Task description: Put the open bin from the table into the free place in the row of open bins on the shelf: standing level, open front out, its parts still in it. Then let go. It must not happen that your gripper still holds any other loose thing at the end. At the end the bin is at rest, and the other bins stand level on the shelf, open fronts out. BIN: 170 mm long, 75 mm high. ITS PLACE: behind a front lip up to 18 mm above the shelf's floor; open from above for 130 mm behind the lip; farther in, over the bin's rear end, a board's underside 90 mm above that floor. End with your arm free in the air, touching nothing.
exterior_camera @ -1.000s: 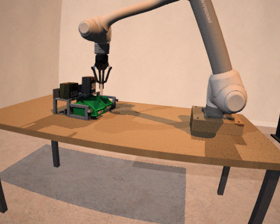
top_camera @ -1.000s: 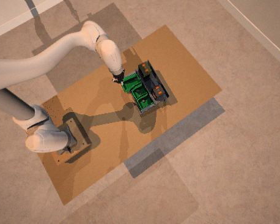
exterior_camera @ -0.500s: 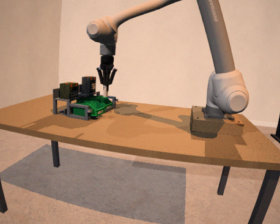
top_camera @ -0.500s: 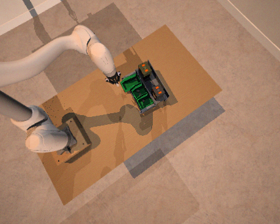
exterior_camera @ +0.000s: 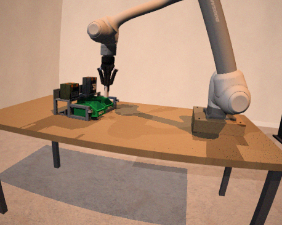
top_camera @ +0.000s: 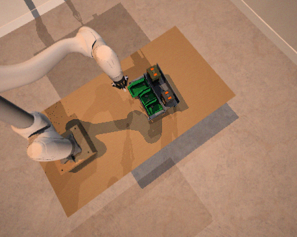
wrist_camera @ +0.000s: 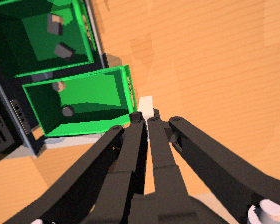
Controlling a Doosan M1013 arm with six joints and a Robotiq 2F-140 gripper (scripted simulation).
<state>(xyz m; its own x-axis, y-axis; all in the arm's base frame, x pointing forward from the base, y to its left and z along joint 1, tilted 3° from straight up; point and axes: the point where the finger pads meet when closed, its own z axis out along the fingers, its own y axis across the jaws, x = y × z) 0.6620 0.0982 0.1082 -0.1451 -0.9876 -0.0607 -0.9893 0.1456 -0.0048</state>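
Now: hand 160 mm above the shelf lip, 120 mm to the left of it and 60 mm short of it.
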